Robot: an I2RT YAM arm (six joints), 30 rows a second.
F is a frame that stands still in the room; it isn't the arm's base.
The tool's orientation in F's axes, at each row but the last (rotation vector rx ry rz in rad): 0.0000 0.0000 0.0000; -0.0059 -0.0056 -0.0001; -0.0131 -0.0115 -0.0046; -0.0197 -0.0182 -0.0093; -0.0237 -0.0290 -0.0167; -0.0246 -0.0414 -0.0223
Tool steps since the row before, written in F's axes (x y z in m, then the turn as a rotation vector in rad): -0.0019 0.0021 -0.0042 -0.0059 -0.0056 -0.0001; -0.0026 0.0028 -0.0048 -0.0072 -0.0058 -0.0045; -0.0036 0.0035 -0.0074 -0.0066 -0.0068 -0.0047; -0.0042 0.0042 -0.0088 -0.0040 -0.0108 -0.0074; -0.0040 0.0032 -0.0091 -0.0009 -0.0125 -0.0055; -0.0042 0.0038 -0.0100 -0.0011 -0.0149 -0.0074
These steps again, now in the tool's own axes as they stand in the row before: -0.0019 0.0021 -0.0042 -0.0059 -0.0056 -0.0001; -0.0026 0.0028 -0.0048 -0.0072 -0.0058 -0.0045; -0.0037 0.0036 -0.0073 -0.0066 -0.0068 -0.0047; -0.0044 0.0043 -0.0086 -0.0040 -0.0107 -0.0075; -0.0043 0.0033 -0.0089 -0.0009 -0.0124 -0.0058; -0.0047 0.0039 -0.0097 -0.0011 -0.0147 -0.0077
